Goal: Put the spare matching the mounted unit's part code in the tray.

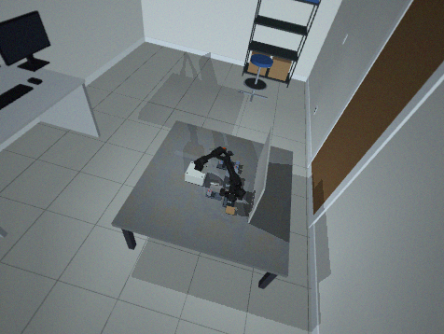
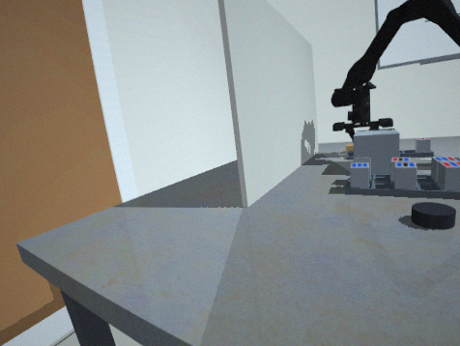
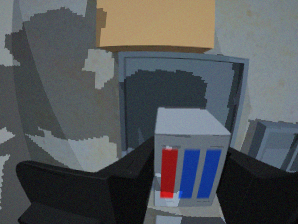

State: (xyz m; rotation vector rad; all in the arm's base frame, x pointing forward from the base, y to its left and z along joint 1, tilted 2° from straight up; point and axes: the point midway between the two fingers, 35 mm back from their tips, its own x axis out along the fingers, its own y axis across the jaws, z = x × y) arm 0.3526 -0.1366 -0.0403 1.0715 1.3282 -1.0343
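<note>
Now: the grey spare block 20 mm above my gripper tip. Also, from my gripper tip: blue-grey tray: 20 mm below; then tan box: 40 mm ahead, 80 mm to the right, 10 mm below; then grey unit: 70 mm behind, 200 mm to the left, 30 mm above.
</note>
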